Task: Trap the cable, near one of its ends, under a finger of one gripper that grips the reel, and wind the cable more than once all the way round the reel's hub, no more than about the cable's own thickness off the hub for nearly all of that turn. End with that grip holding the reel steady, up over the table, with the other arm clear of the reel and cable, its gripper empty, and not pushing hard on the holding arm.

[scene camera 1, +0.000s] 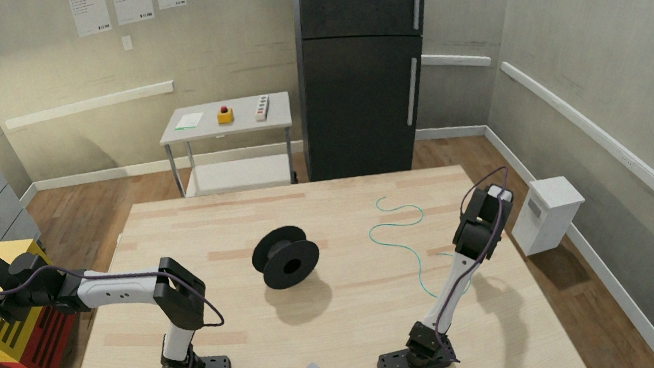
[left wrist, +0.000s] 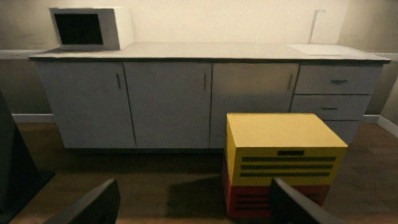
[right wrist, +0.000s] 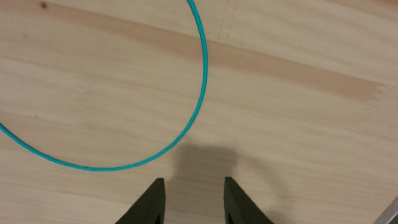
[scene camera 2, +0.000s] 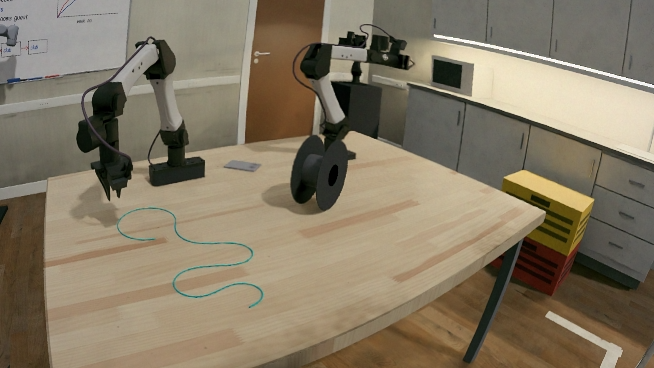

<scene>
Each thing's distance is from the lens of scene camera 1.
black reel [scene camera 1: 284,268]: 102 cm
</scene>
